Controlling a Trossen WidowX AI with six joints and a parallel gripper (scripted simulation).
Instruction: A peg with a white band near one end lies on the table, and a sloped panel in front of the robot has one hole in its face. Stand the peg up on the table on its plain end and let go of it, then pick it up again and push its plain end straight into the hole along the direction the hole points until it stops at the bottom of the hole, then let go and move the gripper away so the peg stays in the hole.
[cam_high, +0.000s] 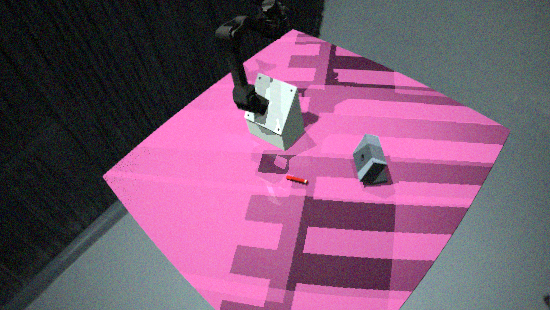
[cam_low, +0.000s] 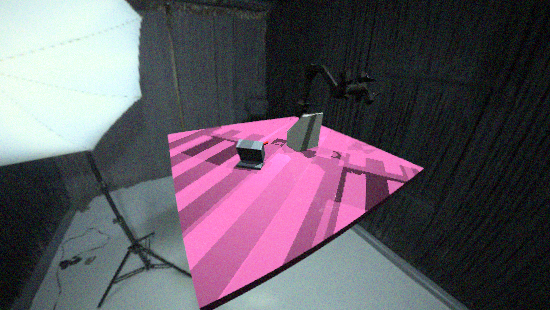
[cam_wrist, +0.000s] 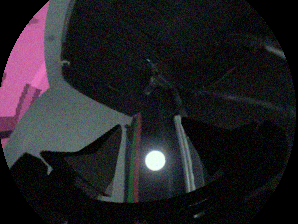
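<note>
Now: the peg 500 mm ahead of my gripper tip, 440 mm to the right of it and 430 mm below it. Also, from my gripper tip: grey sloped panel (670 mm ahead, 260 mm to the right, 360 mm below).
</note>
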